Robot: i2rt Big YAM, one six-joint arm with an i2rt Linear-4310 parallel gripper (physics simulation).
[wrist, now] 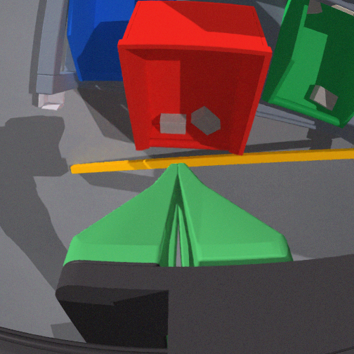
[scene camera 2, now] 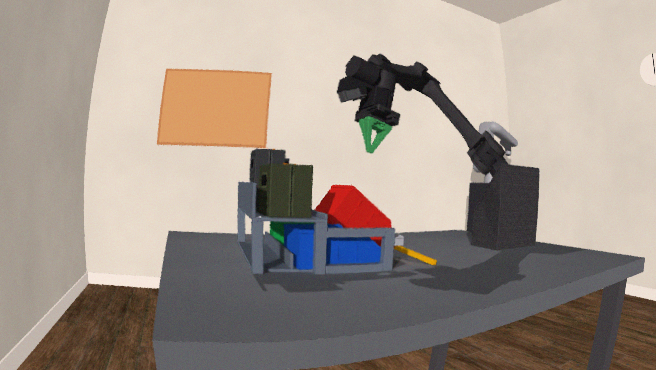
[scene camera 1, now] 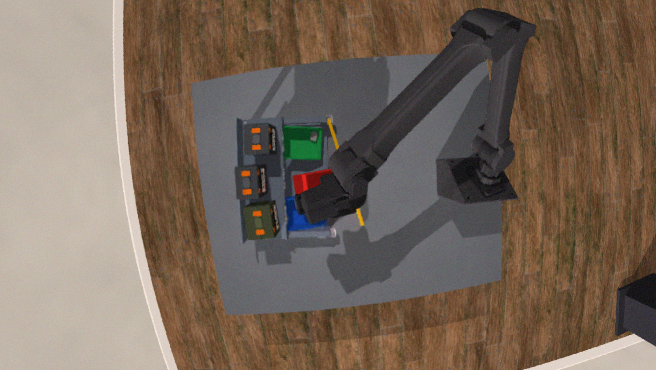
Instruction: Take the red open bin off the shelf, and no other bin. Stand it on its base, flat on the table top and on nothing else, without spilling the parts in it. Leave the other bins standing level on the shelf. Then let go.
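Frame: origin at the arm's base, x ahead, y left, z up, level; metres.
Where they show: gripper, between the fingertips: [scene camera 2: 369,152]; arm's base, origin of its link: [scene camera 2: 510,185] [scene camera 1: 484,180].
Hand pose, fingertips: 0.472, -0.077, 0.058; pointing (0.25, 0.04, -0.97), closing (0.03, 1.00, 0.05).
Observation:
Each offset is from my fingertips to the centre of the thing, as dx, dy, dz. "spot": to the spot under its first point. Level surfaces: height alone.
The red open bin @(+0.016, -0.007, -0.155) [scene camera 1: 312,182] [scene camera 2: 350,207] [wrist: 160,95] sits tilted at the front of the shelf @(spot: +0.176, +0.124, -0.192) [scene camera 2: 320,250], its rear end raised and its front end low, between the blue bin @(+0.118, +0.059, -0.194) [scene camera 1: 295,220] [scene camera 2: 352,251] [wrist: 97,45] and the green bin @(+0.076, -0.162, -0.194) [scene camera 1: 302,145] [wrist: 305,60]. Two grey parts [wrist: 173,123] [wrist: 205,120] lie inside it near its low end. My gripper [scene camera 2: 370,151] [wrist: 177,175] is shut and empty, hanging well above the red bin's height; the arm hides part of the red and blue bins in scene camera 1.
Two dark cases @(+0.161, -0.187, -0.074) [scene camera 1: 260,139] @(+0.212, -0.078, -0.069) [scene camera 1: 251,182] and an olive case @(+0.216, +0.042, -0.087) [scene camera 1: 262,220] [scene camera 2: 285,191] stand on the shelf's upper deck. A yellow bar @(-0.063, -0.028, -0.204) [scene camera 1: 333,132] [scene camera 2: 415,255] [wrist: 115,166] lies along the shelf's front. Grey table top @(dz -0.237) [scene camera 1: 400,280] [scene camera 2: 400,310] extends around the shelf.

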